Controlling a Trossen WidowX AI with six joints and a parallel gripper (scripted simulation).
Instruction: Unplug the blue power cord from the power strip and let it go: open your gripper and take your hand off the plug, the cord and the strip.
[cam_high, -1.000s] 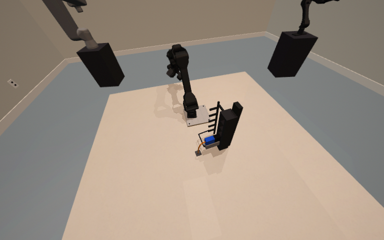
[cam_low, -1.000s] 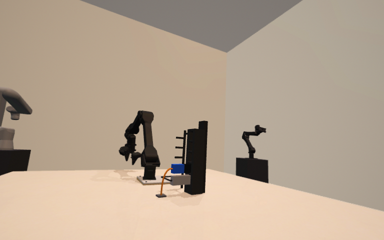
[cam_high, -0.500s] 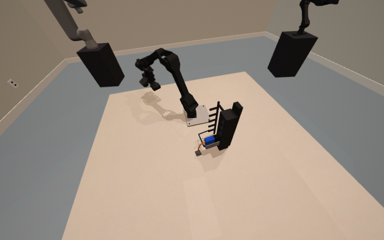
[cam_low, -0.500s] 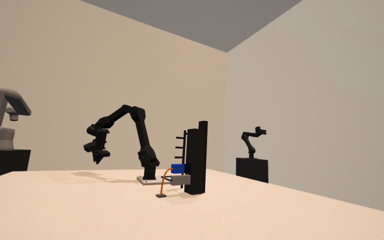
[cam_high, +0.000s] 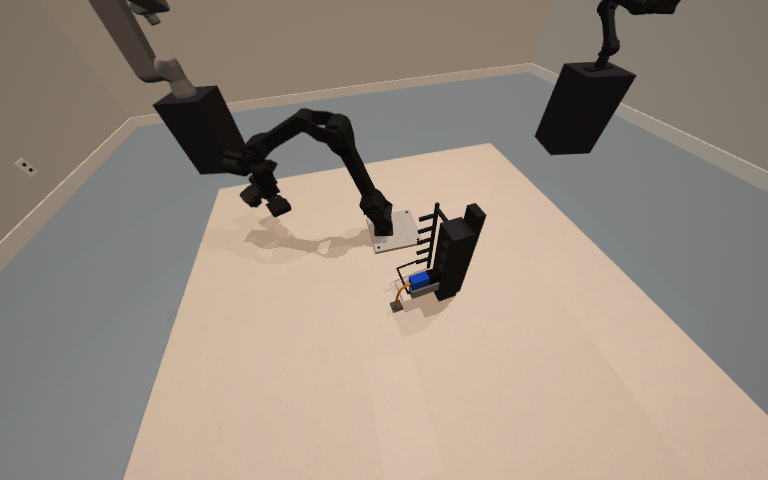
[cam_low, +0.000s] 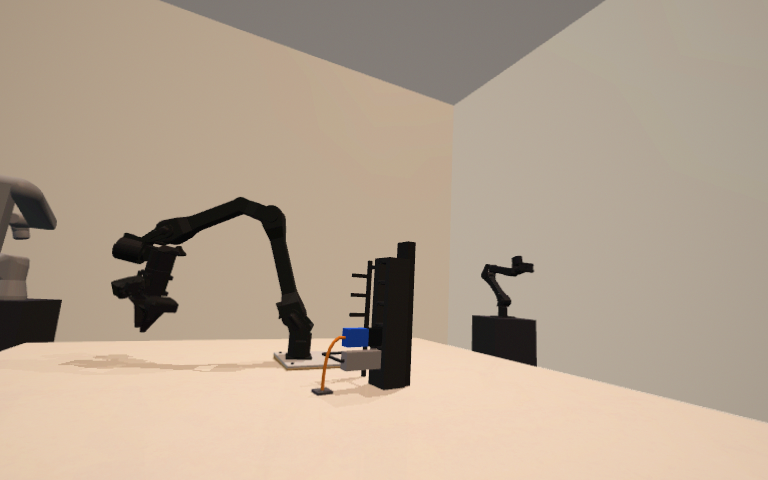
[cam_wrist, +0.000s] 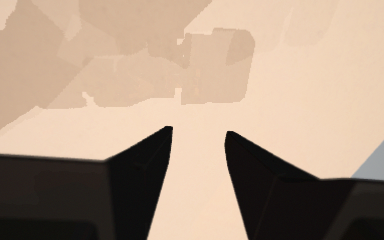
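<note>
Right now the blue plug is 490 mm to the left of my gripper tip, 330 mm ahead of it and 40 mm above it. Round my gripper tip: black power strip: 560 mm to the left, 320 mm ahead, 60 mm above; then dark anchor: 420 mm to the left, 360 mm ahead, 60 mm below.
</note>
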